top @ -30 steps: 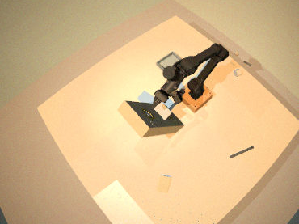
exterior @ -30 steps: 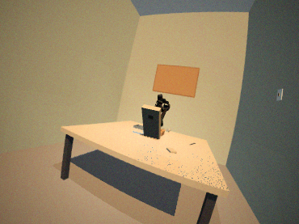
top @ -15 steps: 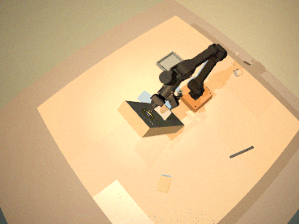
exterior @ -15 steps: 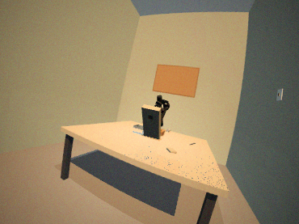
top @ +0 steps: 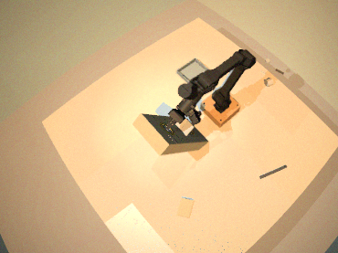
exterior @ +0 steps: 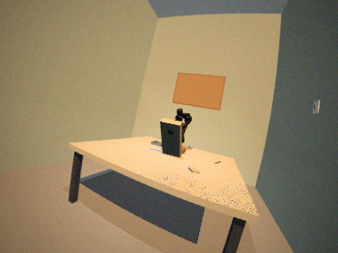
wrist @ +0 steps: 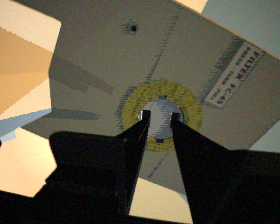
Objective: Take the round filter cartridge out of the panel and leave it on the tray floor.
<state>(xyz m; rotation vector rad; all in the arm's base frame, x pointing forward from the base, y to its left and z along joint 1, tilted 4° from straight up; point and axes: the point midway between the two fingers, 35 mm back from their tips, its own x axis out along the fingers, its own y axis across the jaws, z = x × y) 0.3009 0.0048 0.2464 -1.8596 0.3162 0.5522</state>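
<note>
Right now the round filter cartridge is 20 mm ahead of my gripper tip and 10 mm below it. From my gripper tip the other things lie so: service panel: 30 mm behind, 90 mm below; grey tray: 400 mm behind, 300 mm to the right, 250 mm below; small white cube: 710 mm behind, 40 mm to the left, 240 mm below.
</note>
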